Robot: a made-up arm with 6 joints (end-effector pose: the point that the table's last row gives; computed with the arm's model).
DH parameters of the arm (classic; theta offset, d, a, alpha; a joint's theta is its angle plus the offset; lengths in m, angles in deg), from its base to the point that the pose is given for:
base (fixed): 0 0.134 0 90
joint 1: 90 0.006 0.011 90
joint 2: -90 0.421 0.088 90
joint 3: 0 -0.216 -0.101 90
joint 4: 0 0.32 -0.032 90
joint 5: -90 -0.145 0.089 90
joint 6: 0 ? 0.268 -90
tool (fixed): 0 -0.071 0 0
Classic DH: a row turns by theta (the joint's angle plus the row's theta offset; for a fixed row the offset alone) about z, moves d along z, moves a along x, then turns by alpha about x.
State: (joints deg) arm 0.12 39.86 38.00 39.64 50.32 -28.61
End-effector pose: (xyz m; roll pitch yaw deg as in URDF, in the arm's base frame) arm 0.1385 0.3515 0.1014 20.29 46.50 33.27
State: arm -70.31 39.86 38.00 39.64 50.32 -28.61
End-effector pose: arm 0.0157 0.3515 -0.0074 143.69 51.74 142.42
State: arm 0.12 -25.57 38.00 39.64 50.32 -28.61
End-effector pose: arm 0.1391 0.1028 -0.1980 -75.34 40.12 -41.21
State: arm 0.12 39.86 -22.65 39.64 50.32 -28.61
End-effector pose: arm 0.1450 0.1004 -0.1081 -13.17 20.34 62.34
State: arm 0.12 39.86 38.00 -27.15 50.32 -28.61
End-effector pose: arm 0.3891 0.3823 0.5675 54.91 -5.99 17.94
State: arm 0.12 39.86 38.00 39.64 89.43 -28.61
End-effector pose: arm -0.0894 0.3899 0.2034 27.50 31.92 73.85
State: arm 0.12 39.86 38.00 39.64 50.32 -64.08
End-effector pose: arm -0.0219 0.3053 0.0755 66.28 74.89 83.79
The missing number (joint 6, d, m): -0.241
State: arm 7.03 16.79 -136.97 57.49 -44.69 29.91
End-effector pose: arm 0.4493 0.2230 0.5552 -103.48 -51.38 169.69
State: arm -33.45 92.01 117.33 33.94 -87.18 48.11
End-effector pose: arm 0.2679 -0.4290 0.3346 -148.44 -4.31 -96.62
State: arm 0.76 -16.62 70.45 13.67 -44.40 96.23
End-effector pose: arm 0.3760 0.2178 0.4275 -176.85 -59.47 60.05
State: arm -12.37 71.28 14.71 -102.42 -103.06 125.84
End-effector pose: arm 0.2785 -0.1425 0.0448 -40.47 44.99 -111.72
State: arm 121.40 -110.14 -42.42 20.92 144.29 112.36
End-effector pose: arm -0.3419 0.5240 0.1716 -22.62 -26.07 60.59
